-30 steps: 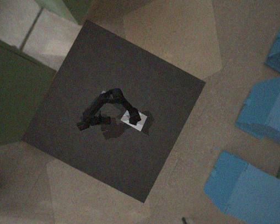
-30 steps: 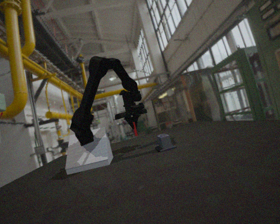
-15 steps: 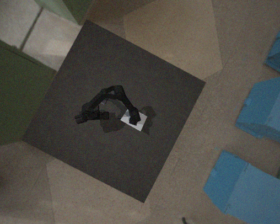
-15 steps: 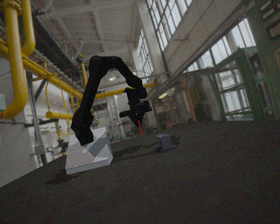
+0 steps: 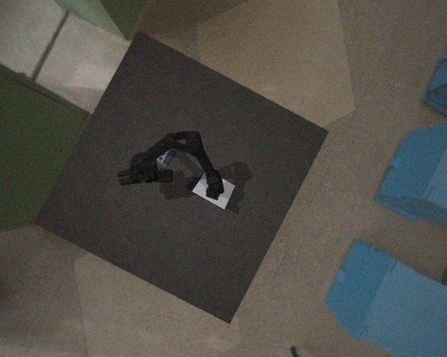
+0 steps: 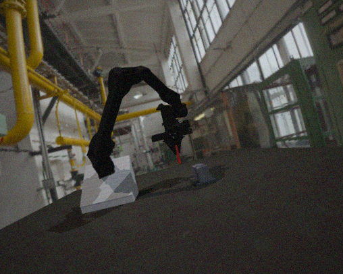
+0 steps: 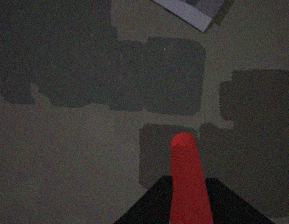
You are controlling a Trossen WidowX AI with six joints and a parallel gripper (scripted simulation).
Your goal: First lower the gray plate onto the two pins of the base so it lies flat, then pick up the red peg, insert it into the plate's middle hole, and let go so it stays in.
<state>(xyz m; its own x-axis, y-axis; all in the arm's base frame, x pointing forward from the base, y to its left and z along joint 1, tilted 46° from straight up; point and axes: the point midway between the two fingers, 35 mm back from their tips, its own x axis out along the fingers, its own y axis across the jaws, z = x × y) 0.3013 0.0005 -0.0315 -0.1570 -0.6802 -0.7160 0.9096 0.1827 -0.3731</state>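
Right now the gray plate is 13 cm to the right of my gripper tip, 7 cm below it and 4 cm ahead of it. From my gripper tip the other things lie so: red peg: right at my gripper tip.
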